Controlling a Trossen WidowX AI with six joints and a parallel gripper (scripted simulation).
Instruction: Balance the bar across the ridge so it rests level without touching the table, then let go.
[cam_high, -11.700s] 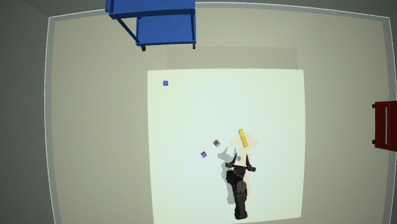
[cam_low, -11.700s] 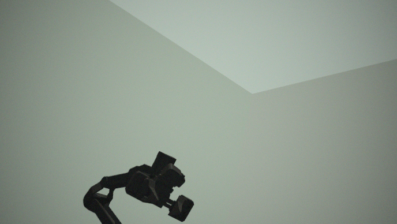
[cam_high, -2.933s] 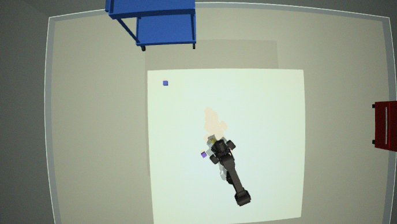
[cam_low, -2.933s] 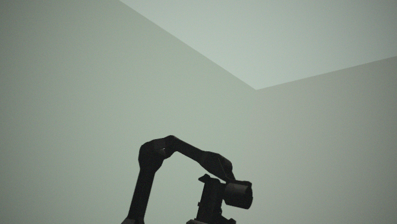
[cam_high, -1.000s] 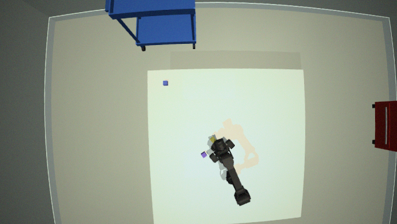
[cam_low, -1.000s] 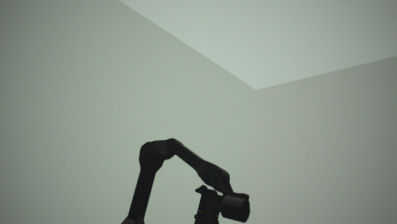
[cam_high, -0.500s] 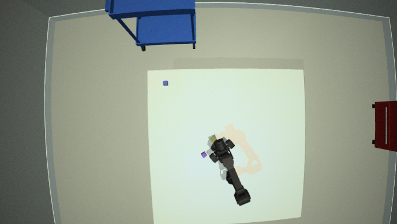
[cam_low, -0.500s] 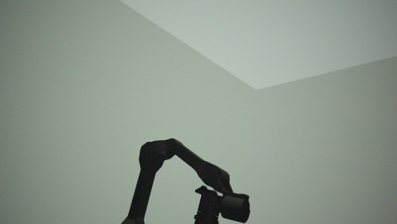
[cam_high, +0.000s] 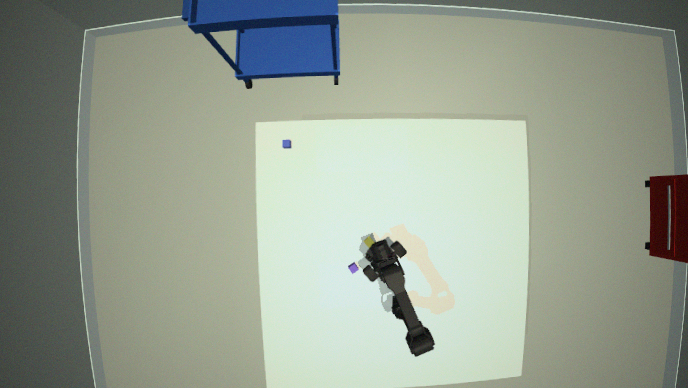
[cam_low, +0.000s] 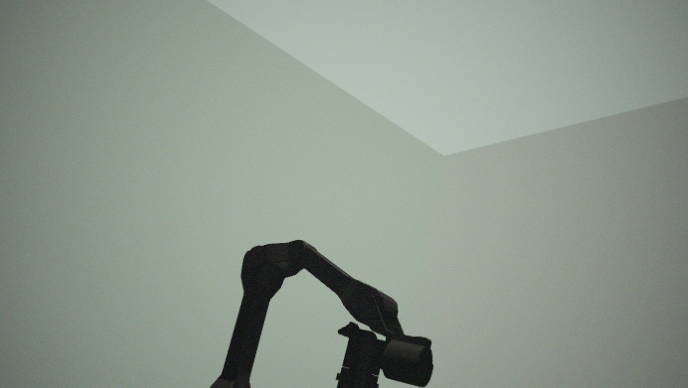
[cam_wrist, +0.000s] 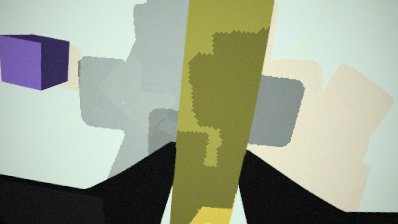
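My gripper tip is 2 cm short of the yellow bar and 2 cm to the right of it. From my gripper tip the other things lie so: purple block: 6 cm behind, 12 cm to the left, 5 cm below; then blue cube: 50 cm ahead, 41 cm to the left, 5 cm below.
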